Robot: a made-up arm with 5 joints. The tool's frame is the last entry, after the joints. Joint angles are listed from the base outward.
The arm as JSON. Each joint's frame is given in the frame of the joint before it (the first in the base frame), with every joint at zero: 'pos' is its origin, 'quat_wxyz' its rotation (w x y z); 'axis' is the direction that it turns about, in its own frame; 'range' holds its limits. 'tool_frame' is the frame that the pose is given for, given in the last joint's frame.
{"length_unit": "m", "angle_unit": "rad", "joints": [
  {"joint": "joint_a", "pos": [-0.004, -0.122, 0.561], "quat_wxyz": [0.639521, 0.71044, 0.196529, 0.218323], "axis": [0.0, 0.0, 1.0], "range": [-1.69, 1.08]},
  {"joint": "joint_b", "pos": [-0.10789, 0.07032, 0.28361], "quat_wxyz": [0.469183, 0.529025, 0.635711, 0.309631], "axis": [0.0, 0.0, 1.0], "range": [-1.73, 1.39]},
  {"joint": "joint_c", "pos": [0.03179, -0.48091, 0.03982], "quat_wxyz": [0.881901, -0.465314, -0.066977, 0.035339], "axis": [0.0, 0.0, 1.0], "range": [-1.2, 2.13]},
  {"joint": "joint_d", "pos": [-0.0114, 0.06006, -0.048], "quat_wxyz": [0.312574, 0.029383, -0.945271, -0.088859], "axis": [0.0, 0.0, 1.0], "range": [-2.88, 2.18]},
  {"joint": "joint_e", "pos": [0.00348, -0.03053, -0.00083], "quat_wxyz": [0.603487, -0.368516, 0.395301, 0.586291], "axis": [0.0, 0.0, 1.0], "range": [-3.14, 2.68]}
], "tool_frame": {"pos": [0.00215, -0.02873, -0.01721], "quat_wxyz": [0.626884, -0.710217, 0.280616, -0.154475]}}
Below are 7 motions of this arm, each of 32 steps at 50 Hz.
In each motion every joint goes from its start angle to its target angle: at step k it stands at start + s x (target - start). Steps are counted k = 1, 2, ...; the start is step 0. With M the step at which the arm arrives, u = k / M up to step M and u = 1 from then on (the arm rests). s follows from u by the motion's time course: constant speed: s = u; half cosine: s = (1 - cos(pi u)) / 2; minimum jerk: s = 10 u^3 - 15 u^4 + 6 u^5.
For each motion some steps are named. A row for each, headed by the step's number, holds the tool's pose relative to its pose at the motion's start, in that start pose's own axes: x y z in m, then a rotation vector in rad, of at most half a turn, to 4 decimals.
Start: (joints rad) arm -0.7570 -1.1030 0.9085 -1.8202 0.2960
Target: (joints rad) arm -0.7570 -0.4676 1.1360 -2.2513 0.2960
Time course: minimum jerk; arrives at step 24
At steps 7, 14, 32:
7: 0.0271 0.0220 -0.0279 0.1292 -0.0807 0.0323
14: 0.1300 0.0950 -0.0973 0.5185 -0.3614 0.1970
32: 0.2106 0.1442 -0.1244 0.7468 -0.5663 0.3615

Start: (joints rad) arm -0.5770 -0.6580 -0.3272 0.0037 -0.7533
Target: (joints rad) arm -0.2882 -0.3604 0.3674 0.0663 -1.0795
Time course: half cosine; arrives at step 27
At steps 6, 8, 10, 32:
6: -0.0051 0.0129 0.0088 0.0996 0.0356 0.0625
8: -0.0089 0.0218 0.0156 0.1704 0.0599 0.1099
10: -0.0136 0.0321 0.0240 0.2535 0.0874 0.1688
32: -0.0517 0.0872 0.0914 0.7802 0.2241 0.6564

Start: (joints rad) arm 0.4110 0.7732 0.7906 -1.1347 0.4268
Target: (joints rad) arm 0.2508 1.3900 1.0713 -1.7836 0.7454
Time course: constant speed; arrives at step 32
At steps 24, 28, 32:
24: 0.1410 0.2051 -0.0463 0.7499 -0.5511 -0.3027
28: 0.1715 0.2308 -0.0498 0.8669 -0.6640 -0.3391
32: 0.2033 0.2540 -0.0523 0.9816 -0.7814 -0.3695

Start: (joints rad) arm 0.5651 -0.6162 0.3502 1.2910 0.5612
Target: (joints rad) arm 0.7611 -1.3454 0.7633 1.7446 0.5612
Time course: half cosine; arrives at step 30
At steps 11, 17, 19, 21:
11: -0.0592 0.0853 -0.0599 -0.0905 -0.0912 -0.2258
17: -0.0915 0.1804 -0.1316 -0.1806 -0.1734 -0.4578
19: -0.0953 0.2113 -0.1565 -0.2088 -0.1978 -0.5321
21: -0.0960 0.2390 -0.1798 -0.2340 -0.2191 -0.5994

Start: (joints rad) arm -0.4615 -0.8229 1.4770 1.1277 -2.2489
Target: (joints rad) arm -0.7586 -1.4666 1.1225 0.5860 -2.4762
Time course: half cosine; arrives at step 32
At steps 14, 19, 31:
14: -0.0465 -0.0980 0.0705 -0.2158 0.0168 -0.2250
19: -0.0879 -0.1494 0.1154 -0.3372 0.0501 -0.3802
31: -0.1620 -0.2090 0.1844 -0.4954 0.1224 -0.6272

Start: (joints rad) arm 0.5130 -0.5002 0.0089 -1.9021 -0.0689
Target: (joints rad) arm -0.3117 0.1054 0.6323 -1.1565 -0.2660
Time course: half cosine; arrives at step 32
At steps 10, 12, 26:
10: 0.0225 0.1148 0.0368 0.1748 -0.0302 -0.1165
12: 0.0382 0.1553 0.0566 0.2412 -0.0463 -0.1710
26: 0.2419 0.3263 0.2482 0.6688 -0.1933 -0.6992

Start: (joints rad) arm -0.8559 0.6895 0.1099 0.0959 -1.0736
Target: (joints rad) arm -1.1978 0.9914 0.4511 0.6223 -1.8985
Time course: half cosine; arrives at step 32
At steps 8, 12, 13, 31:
8: -0.0250 0.0246 0.0174 0.0888 0.1604 -0.0275
12: -0.0503 0.0529 0.0401 0.1955 0.3369 -0.0526
13: -0.0571 0.0611 0.0473 0.2275 0.3868 -0.0586
31: -0.1233 0.1749 0.1753 0.7490 1.0552 -0.0830

